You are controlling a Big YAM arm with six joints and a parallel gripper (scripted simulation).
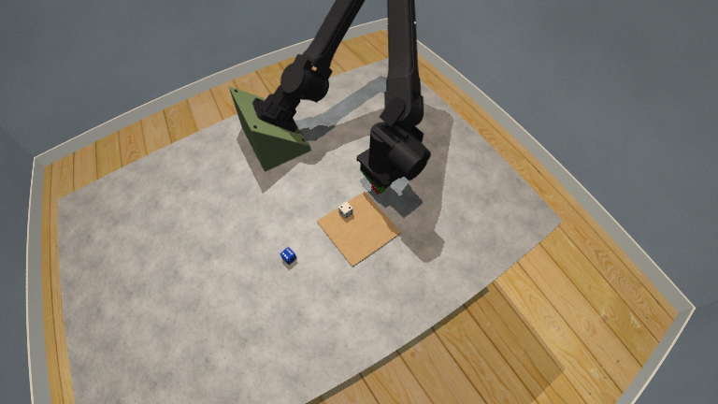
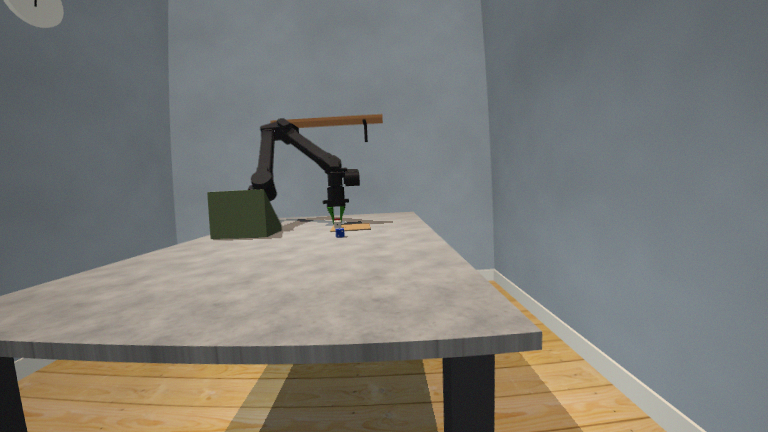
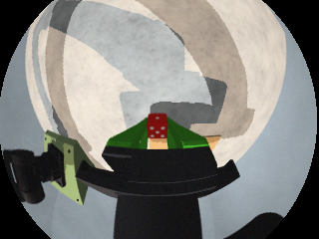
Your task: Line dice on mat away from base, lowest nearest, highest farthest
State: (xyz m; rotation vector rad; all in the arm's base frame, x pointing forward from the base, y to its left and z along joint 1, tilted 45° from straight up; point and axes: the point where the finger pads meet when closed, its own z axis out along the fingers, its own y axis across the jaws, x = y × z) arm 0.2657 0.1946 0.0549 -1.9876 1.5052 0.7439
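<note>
Now: the tan mat 80 mm ahead of my hand, 90 mm to the right of it and 10 mm below it. The rest, counted from my hand: red die: right at my hand; then white die: 30 mm ahead, 100 mm to the right, 10 mm above; then blue die: 80 mm ahead, 260 mm to the right.
</note>
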